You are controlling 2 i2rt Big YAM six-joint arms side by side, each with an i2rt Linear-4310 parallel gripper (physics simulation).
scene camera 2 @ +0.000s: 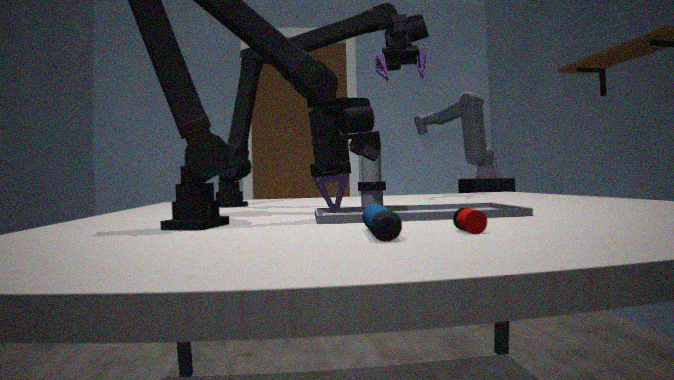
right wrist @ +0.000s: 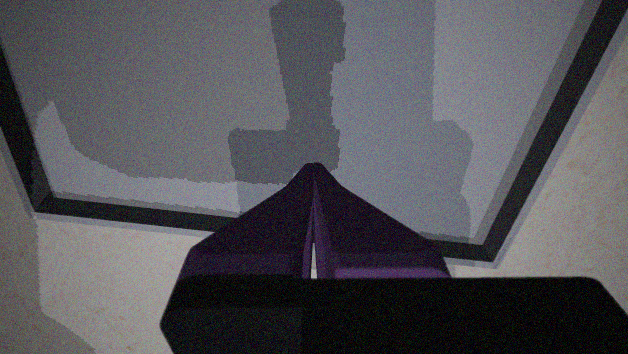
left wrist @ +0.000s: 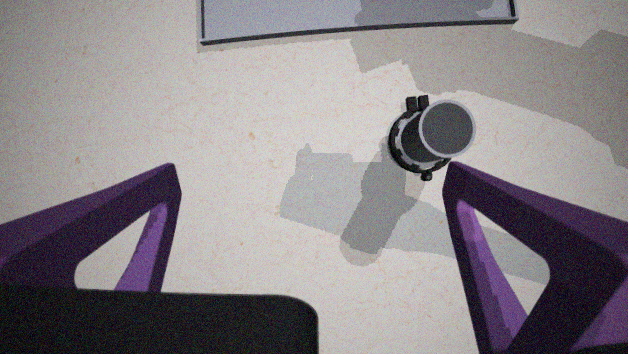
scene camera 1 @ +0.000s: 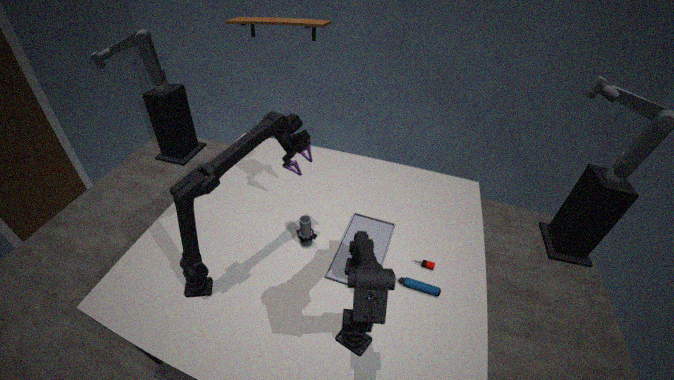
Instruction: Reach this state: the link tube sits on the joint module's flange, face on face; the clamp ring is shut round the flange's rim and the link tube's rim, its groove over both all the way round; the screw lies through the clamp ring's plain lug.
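Places are measured from the left arm's base along level axes (x back, y left, z down), in metres.
Where they show: left gripper, fingertip midpoint: (scene camera 2: 405, 78) (left wrist: 311, 177) (scene camera 1: 306, 168); right gripper, fingertip midpoint: (scene camera 2: 335, 211) (right wrist: 313, 176); left arm's base, origin of the base link: (scene camera 2: 229, 206) (scene camera 1: 199, 287); right arm's base, origin of the base link: (scene camera 2: 196, 226) (scene camera 1: 353, 339).
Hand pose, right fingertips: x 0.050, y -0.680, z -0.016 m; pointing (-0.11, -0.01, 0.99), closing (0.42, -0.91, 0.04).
Things, the pixels of their top centre, and the offset from my right fingertips.
- grey link tube, middle of its top: (left wrist: 447, 128) (scene camera 2: 370, 147) (scene camera 1: 305, 219) dx -0.245, dy +0.181, dz -0.144 m
- joint module, middle of its top: (scene camera 2: 371, 184) (scene camera 1: 305, 233) dx -0.245, dy +0.181, dz -0.047 m
- black clamp ring, middle of its top: (left wrist: 424, 136) (scene camera 2: 371, 181) (scene camera 1: 306, 232) dx -0.243, dy +0.179, dz -0.055 m
- shallow grey tray, middle of its top: (scene camera 2: 416, 208) (scene camera 1: 363, 247) dx -0.155, dy -0.074, dz +0.000 m
- blue tool, middle of its top: (scene camera 2: 377, 205) (scene camera 1: 415, 281) dx +0.087, dy -0.238, dz -0.025 m
- red-handled driver, middle of its top: (scene camera 2: 465, 207) (scene camera 1: 425, 261) dx -0.010, dy -0.328, dz -0.018 m
The grey link tube (scene camera 1: 305, 223) (scene camera 2: 371, 169) (left wrist: 414, 142) stands upright on the joint module (scene camera 1: 306, 243) (scene camera 2: 371, 200). The black clamp ring (scene camera 1: 306, 237) (scene camera 2: 371, 186) (left wrist: 393, 148) goes round their joint, its two lugs side by side with a narrow gap; its groove seating cannot be made out. My left gripper (scene camera 1: 305, 167) (scene camera 2: 405, 78) (left wrist: 311, 177) is open and empty, high above the table. My right gripper (scene camera 2: 334, 208) (right wrist: 313, 176) is shut, its tips together low at the tray's near end, with nothing visible between them. The screw does not show; the fingers may hide it.
The shallow grey tray (scene camera 1: 340, 244) (scene camera 2: 424, 216) (left wrist: 350, 31) (right wrist: 145, 214) lies beneath my right gripper. A blue tool (scene camera 1: 421, 287) (scene camera 2: 374, 216) and a red-handled driver (scene camera 1: 428, 265) (scene camera 2: 472, 221) lie beside it. Two grey arms on black pedestals stand beyond the table.
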